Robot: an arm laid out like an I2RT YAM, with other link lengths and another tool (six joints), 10 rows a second.
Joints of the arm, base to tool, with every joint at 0 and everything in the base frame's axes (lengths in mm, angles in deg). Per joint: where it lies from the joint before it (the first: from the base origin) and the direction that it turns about. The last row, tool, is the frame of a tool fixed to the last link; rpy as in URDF.
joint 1: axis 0 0 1 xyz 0 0 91.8
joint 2: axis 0 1 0 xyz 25.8 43.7 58.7
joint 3: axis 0 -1 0 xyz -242.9 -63.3 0
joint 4: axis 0 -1 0 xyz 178.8 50.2 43.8
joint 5: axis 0 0 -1 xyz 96.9 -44.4 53.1
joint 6: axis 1 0 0 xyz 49.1 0 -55.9
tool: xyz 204 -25 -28 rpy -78.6 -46.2 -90
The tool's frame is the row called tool.
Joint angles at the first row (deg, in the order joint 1, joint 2, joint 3, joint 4, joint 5, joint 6):
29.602, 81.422, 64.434, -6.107, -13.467, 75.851
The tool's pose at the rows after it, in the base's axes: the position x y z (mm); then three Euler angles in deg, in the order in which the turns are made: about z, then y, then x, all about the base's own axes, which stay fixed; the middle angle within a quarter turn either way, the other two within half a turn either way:
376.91, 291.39, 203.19, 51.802, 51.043, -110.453
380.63, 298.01, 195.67, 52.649, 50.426, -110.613
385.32, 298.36, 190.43, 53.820, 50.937, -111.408
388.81, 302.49, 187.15, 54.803, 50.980, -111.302
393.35, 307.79, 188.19, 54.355, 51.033, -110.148
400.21, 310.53, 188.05, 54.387, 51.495, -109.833
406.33, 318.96, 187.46, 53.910, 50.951, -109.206
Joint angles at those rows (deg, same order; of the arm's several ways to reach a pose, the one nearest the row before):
29.538, 81.620, 59.128, -0.023, -13.655, 78.365
29.719, 83.857, 58.798, 2.325, -14.150, 79.030
29.712, 85.067, 58.590, 3.505, -13.608, 79.655
29.848, 86.467, 58.283, 5.425, -13.639, 80.795
30.050, 87.814, 58.454, 7.388, -13.710, 81.385
30.074, 89.343, 59.239, 8.514, -13.362, 81.777
30.382, 91.779, 61.063, 9.352, -13.707, 81.825

